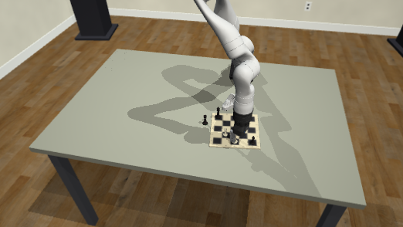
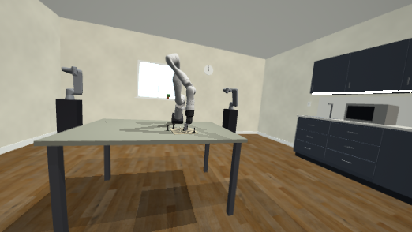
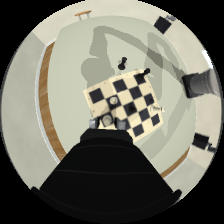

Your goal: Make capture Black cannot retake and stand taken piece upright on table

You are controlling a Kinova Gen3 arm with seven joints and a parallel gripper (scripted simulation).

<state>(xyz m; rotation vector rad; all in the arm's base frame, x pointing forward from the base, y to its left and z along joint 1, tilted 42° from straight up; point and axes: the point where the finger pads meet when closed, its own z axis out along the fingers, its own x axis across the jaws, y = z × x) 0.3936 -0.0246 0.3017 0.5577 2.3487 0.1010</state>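
My hand is 80 mm past the chessboard and 40 mm above it.
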